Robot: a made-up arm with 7 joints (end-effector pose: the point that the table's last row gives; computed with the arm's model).
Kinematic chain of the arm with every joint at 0, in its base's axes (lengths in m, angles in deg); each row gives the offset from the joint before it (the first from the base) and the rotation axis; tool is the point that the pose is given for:
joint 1: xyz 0 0 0.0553 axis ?
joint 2: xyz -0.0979 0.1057 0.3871 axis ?
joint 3: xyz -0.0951 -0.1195 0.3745 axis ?
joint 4: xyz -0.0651 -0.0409 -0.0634 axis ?
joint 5: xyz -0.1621 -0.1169 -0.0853 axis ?
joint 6: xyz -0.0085 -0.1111 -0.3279 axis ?
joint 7: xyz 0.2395 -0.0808 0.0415 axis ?
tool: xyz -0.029 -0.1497 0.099
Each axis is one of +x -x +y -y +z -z.
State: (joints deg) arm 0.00 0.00 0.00 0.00 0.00 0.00 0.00
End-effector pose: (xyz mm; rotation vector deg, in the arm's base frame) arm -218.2 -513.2 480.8 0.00 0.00 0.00
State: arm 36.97 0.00 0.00 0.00 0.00 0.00 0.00
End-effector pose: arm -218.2 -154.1 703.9 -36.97 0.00 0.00
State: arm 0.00 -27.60 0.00 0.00 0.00 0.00 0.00
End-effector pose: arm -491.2 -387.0 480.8 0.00 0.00 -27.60
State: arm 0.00 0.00 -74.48 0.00 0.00 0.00 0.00
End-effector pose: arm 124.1 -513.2 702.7 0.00 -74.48 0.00
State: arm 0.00 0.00 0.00 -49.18 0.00 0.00 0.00
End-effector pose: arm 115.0 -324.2 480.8 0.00 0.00 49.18
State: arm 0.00 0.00 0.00 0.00 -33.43 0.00 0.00
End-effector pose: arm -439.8 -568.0 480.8 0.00 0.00 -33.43
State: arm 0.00 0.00 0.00 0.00 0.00 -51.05 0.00
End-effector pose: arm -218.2 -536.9 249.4 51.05 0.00 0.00
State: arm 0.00 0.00 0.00 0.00 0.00 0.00 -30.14
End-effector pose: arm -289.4 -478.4 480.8 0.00 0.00 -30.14
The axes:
joint 1: -x
joint 2: +z
joint 3: +y
joint 4: -z
joint 5: +z
joint 6: -x
joint 7: +z

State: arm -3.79 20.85 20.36 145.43 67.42 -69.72 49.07
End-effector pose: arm -467.6 -431.7 293.3 36.41 -37.49 -11.33
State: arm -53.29 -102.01 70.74 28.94 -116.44 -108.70 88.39
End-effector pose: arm -131.0 -340.7 1621.2 -29.71 57.59 -65.51
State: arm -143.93 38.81 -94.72 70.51 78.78 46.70 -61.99
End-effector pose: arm 141.2 -493.1 -395.1 -101.11 -21.63 125.76
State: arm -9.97 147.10 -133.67 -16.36 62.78 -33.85 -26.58
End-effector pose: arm -59.7 160.9 1326.6 -89.62 88.76 -91.68
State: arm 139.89 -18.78 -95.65 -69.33 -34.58 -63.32 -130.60
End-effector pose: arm 1.5 971.6 -462.3 -61.89 -66.08 -2.97
